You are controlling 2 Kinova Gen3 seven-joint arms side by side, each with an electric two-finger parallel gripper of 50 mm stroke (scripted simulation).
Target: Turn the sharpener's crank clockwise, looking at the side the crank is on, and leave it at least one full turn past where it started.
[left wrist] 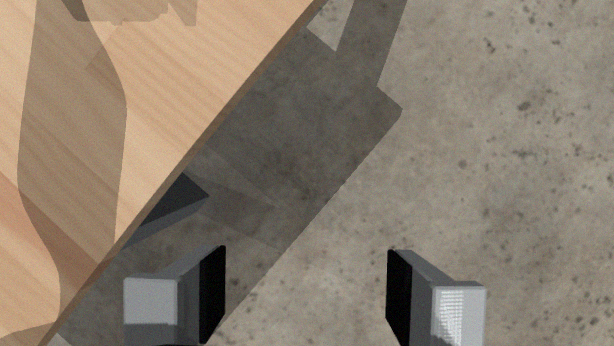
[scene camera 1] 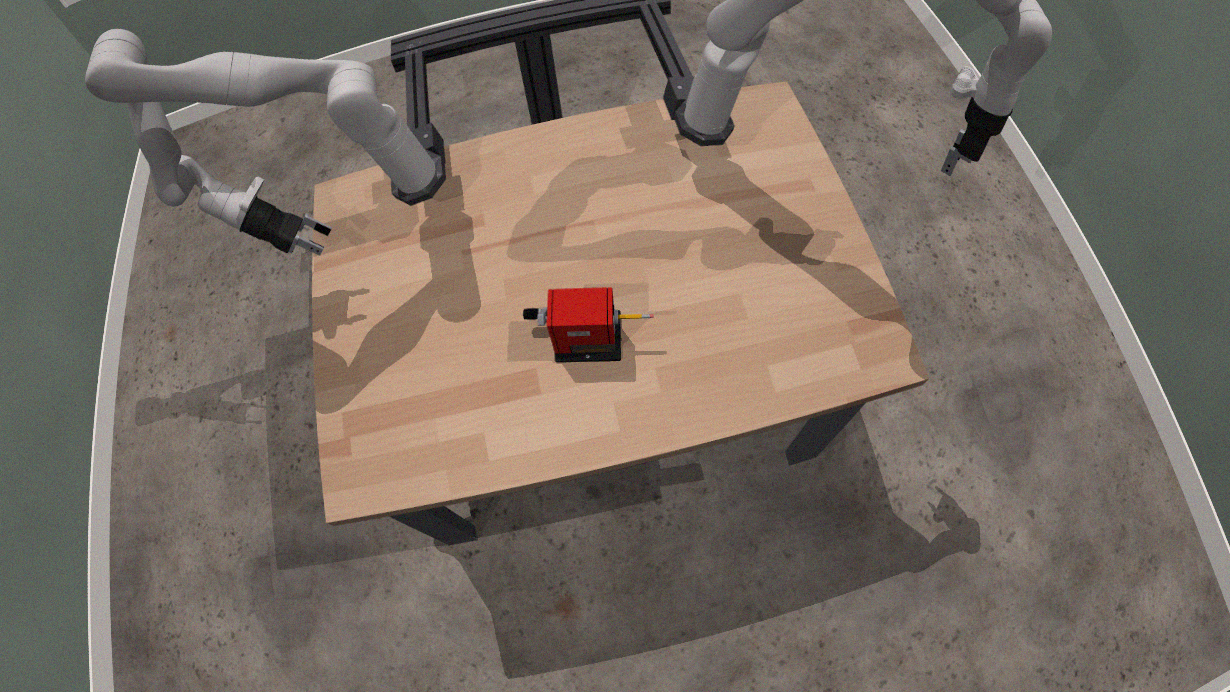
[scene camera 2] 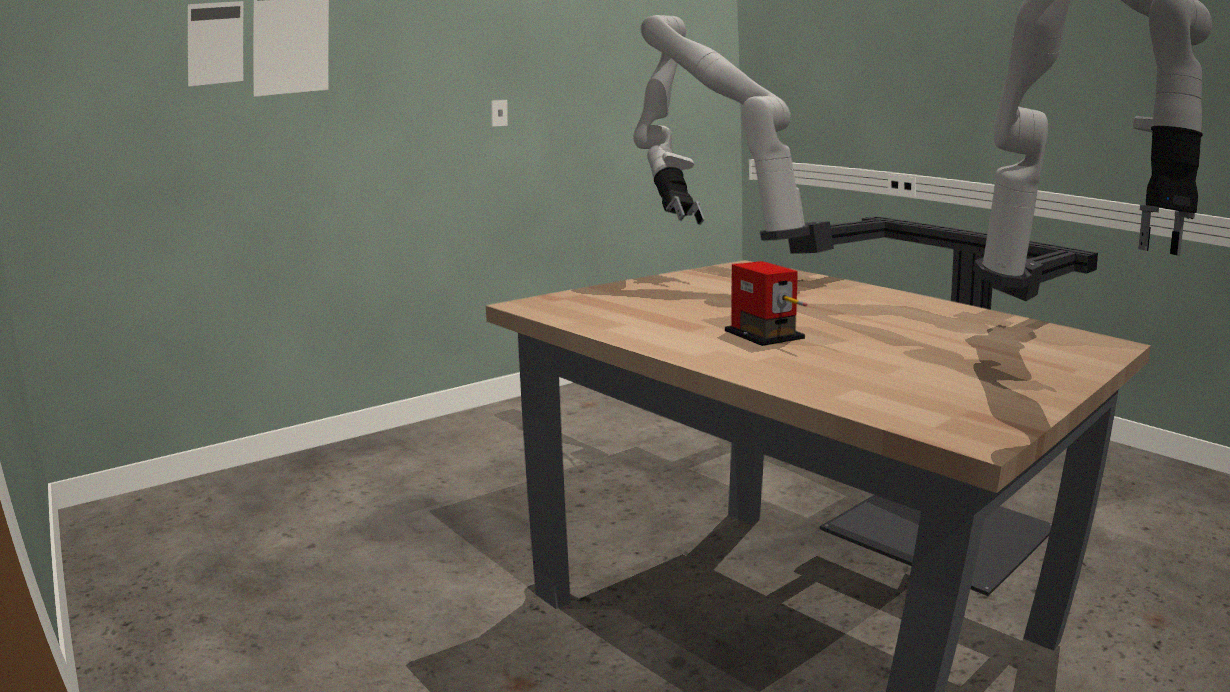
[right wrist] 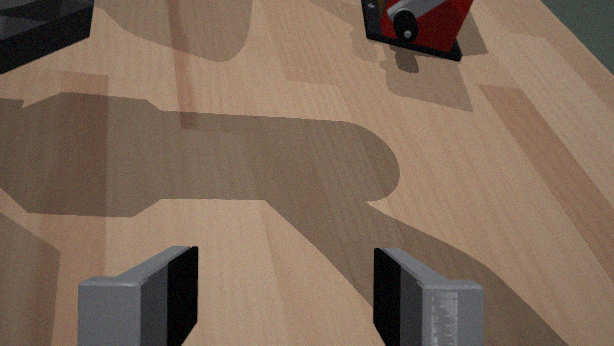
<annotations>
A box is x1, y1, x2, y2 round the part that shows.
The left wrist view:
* my left gripper: [123, 245, 486, 345]
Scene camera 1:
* my left gripper: [941, 99, 1007, 175]
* my right gripper: [242, 198, 331, 255]
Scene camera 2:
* my left gripper: [1138, 129, 1200, 255]
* my right gripper: [655, 168, 704, 224]
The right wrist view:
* my right gripper: [78, 246, 483, 345]
</annotations>
